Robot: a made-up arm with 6 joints. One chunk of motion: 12 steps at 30 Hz.
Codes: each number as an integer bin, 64 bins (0 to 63) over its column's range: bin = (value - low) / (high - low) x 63, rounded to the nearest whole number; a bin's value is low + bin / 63 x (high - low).
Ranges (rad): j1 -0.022..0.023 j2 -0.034..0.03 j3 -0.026..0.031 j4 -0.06..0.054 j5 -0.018..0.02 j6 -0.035..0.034
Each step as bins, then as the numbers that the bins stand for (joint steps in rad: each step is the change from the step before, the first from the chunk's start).
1 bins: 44 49 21 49 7 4
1 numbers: 0.00943 0.01578 -0.00700 0.02867 -0.01378 -0.03062
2 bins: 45 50 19 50 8 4
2 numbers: 0.01014 0.01679 -0.00881 0.03048 -0.01317 -0.03062
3 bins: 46 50 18 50 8 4
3 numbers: 0.01086 0.01679 -0.00971 0.03048 -0.01317 -0.03062
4 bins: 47 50 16 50 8 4
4 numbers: 0.01157 0.01679 -0.01152 0.03048 -0.01317 -0.03062
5 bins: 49 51 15 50 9 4
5 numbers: 0.01300 0.01781 -0.01243 0.03048 -0.01257 -0.03062
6 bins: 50 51 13 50 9 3
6 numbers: 0.01371 0.01781 -0.01424 0.03048 -0.01257 -0.03171
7 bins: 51 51 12 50 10 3
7 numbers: 0.01443 0.01781 -0.01514 0.03048 -0.01197 -0.03171
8 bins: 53 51 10 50 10 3
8 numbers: 0.01586 0.01781 -0.01695 0.03048 -0.01197 -0.03171
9 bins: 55 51 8 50 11 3
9 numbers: 0.01729 0.01781 -0.01876 0.03048 -0.01137 -0.03171
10 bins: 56 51 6 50 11 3
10 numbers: 0.01800 0.01781 -0.02057 0.03048 -0.01137 -0.03171
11 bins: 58 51 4 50 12 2
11 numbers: 0.01943 0.01781 -0.02238 0.03048 -0.01076 -0.03281
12 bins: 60 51 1 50 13 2
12 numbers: 0.02086 0.01781 -0.02510 0.03048 -0.01016 -0.03281
